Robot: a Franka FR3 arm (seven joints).
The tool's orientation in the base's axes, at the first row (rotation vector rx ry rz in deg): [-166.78, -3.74, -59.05]
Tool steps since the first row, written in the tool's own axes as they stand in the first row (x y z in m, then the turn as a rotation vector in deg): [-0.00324, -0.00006, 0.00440, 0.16, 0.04, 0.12]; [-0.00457, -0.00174, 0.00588, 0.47, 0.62, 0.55]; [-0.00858, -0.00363, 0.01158, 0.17, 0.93, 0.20]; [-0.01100, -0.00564, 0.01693, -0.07, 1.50, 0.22]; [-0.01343, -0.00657, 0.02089, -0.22, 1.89, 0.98]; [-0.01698, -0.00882, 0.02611, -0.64, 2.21, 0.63]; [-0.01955, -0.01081, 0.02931, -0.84, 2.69, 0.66]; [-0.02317, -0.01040, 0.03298, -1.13, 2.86, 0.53]
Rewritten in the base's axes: [0.00024, 0.00027, -0.00545, 0.20, -0.03, 0.01]; [0.00004, 0.00201, -0.00738, 0.75, -0.57, -0.15]; [0.00039, 0.00417, -0.01426, 0.31, -0.91, -0.08]; [0.00176, 0.00647, -0.01986, 0.17, -1.48, -0.27]; [0.00230, 0.00759, -0.02443, 0.55, -1.83, -0.97]; [0.00269, 0.01009, -0.03064, 0.03, -2.18, -0.97]; [0.00259, 0.01223, -0.03467, -0.08, -2.66, -1.14]; [0.00210, 0.01197, -0.03981, -0.38, -2.84, -1.23]
